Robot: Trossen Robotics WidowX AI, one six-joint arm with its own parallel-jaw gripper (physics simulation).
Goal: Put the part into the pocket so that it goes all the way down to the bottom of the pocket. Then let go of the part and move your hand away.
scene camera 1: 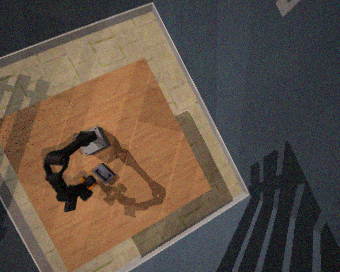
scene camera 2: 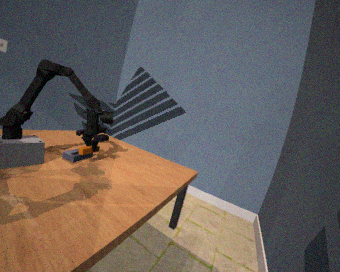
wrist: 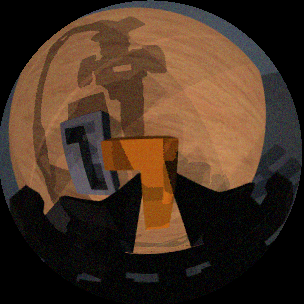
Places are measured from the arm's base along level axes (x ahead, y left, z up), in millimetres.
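Pixels of known places: gripper, fingertip midpoint: (scene camera 1: 88, 184) (scene camera 2: 91, 150) (wrist: 155, 175); arm's base at its link origin: (scene camera 1: 91, 136) (scene camera 2: 11, 137).
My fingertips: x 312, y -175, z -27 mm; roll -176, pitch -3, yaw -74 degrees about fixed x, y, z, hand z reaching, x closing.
Ahead of a thing's pixels: the offset from my fingertips to its middle. Level surfaces: height alone.
The orange part {dx -17, dy +11, dz +7 mm} (scene camera 1: 84, 180) (scene camera 2: 85, 150) (wrist: 156, 162) is L-shaped, with a long stem and a short arm pointing left in the wrist view. My gripper (scene camera 2: 92, 145) (wrist: 155, 175) is shut on its stem and holds it above the table. The grey-blue block {dx -23, dy +110, dz -60 mm} (scene camera 1: 107, 178) (scene camera 2: 77, 158) (wrist: 76, 167) stands on the table, left of the part in the wrist view, with its dark L-shaped pocket facing up. The part's short arm overlaps the block's right edge in that view. The part is outside the pocket. The fingers hide some of the stem's sides.
The wooden table {dz -78 mm} (scene camera 1: 165, 165) (scene camera 2: 140, 185) (wrist: 215, 110) carries the block and the arm's grey base (scene camera 1: 97, 145) (scene camera 2: 25, 152). The base stands close to the block. Arm shadows fall across the table. The table's edge shows to the right in scene camera 2.
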